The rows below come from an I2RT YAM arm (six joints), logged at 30 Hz.
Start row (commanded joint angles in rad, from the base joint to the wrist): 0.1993, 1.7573, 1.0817, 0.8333, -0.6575, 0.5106
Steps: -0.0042, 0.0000, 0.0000, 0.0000, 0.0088, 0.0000; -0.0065, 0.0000, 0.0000, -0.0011, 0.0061, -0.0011; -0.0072, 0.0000, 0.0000, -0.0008, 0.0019, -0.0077; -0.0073, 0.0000, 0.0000, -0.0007, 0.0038, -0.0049; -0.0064, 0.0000, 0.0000, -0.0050, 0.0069, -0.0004; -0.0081, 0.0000, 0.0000, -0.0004, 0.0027, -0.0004; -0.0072, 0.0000, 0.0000, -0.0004, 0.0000, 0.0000; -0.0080, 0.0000, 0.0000, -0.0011, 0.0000, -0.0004; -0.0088, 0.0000, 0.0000, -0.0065, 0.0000, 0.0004; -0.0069, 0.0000, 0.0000, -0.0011, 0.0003, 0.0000; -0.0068, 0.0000, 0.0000, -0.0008, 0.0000, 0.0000; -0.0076, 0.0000, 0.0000, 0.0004, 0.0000, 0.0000; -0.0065, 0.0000, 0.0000, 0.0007, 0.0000, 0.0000; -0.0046, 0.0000, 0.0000, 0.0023, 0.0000, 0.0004
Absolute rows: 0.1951, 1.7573, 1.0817, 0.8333, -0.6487, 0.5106; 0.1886, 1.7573, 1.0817, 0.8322, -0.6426, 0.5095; 0.1814, 1.7573, 1.0817, 0.8314, -0.6407, 0.5018; 0.1741, 1.7573, 1.0817, 0.8307, -0.6369, 0.4969; 0.1677, 1.7573, 1.0817, 0.8257, -0.6300, 0.4965; 0.1596, 1.7573, 1.0817, 0.8253, -0.6273, 0.4961; 0.1524, 1.7573, 1.0817, 0.8249, -0.6273, 0.4961; 0.1444, 1.7573, 1.0817, 0.8238, -0.6273, 0.4957; 0.1356, 1.7573, 1.0817, 0.8173, -0.6273, 0.4961; 0.1287, 1.7573, 1.0817, 0.8162, -0.6270, 0.4961; 0.1219, 1.7573, 1.0817, 0.8154, -0.6270, 0.4961; 0.1143, 1.7573, 1.0817, 0.8158, -0.6270, 0.4961; 0.1078, 1.7573, 1.0817, 0.8165, -0.6270, 0.4961; 0.1032, 1.7573, 1.0817, 0.8188, -0.6270, 0.4965
